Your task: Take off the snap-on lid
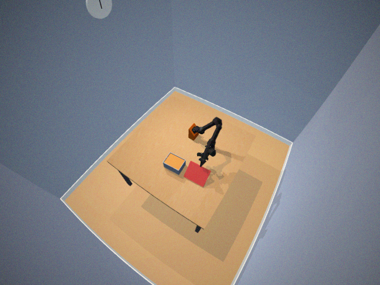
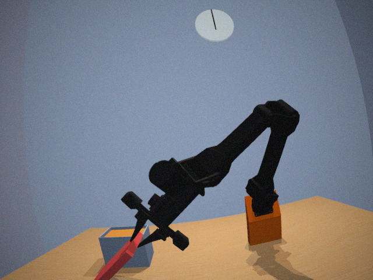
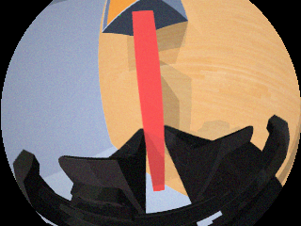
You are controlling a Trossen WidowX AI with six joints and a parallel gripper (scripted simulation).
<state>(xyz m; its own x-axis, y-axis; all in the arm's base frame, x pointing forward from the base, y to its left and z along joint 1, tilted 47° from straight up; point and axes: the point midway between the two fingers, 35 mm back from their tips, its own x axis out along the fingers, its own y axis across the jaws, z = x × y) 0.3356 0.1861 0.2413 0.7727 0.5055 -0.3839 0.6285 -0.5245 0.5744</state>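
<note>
Now: the red lid 7 cm ahead of my gripper tip and 5 cm below it. Round my gripper tip: storage box 26 cm to the right, 9 cm ahead, 7 cm below.
</note>
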